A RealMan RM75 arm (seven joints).
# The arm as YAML. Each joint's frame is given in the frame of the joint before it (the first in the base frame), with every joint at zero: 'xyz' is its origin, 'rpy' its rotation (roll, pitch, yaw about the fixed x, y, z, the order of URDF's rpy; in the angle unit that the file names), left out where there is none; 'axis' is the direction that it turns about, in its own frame. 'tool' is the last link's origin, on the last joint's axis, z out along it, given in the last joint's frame.
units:
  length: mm
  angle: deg
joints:
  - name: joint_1
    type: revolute
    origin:
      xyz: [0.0, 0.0, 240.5]
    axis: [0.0, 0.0, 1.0]
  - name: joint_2
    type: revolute
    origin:
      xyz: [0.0, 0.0, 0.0]
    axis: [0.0, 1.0, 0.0]
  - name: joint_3
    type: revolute
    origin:
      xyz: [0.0, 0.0, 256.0]
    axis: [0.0, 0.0, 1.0]
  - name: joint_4
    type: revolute
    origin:
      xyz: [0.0, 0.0, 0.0]
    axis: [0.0, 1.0, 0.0]
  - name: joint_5
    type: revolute
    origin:
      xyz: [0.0, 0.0, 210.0]
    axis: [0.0, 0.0, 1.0]
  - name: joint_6
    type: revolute
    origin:
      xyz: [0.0, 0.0, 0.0]
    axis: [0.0, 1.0, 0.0]
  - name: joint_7
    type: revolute
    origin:
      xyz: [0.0, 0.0, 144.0]
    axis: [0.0, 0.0, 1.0]
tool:
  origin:
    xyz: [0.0, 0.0, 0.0]
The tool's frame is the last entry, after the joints.
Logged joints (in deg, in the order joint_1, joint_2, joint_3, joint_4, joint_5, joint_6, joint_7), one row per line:
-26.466 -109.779 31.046 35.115 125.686 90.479 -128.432
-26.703 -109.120 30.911 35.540 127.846 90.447 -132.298
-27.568 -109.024 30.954 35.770 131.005 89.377 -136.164
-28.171 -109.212 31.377 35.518 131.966 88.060 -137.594
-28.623 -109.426 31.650 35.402 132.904 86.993 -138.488
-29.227 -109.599 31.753 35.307 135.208 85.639 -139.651
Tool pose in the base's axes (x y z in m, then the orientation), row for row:
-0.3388 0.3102 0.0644 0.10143 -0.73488 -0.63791 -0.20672
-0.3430 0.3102 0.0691 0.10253 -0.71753 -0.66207 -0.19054
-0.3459 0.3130 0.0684 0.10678 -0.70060 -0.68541 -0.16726
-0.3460 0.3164 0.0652 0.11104 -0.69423 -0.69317 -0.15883
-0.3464 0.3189 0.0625 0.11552 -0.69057 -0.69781 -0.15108
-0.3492 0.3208 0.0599 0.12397 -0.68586 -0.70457 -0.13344
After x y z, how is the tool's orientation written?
As a quaternion, w x y z.
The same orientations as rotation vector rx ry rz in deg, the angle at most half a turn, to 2 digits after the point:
-124.36 -107.95 -34.98
-121.35 -111.97 -32.22
-118.19 -115.63 -28.22
-116.83 -116.65 -26.73
-115.92 -117.13 -25.36
-114.57 -117.70 -22.29

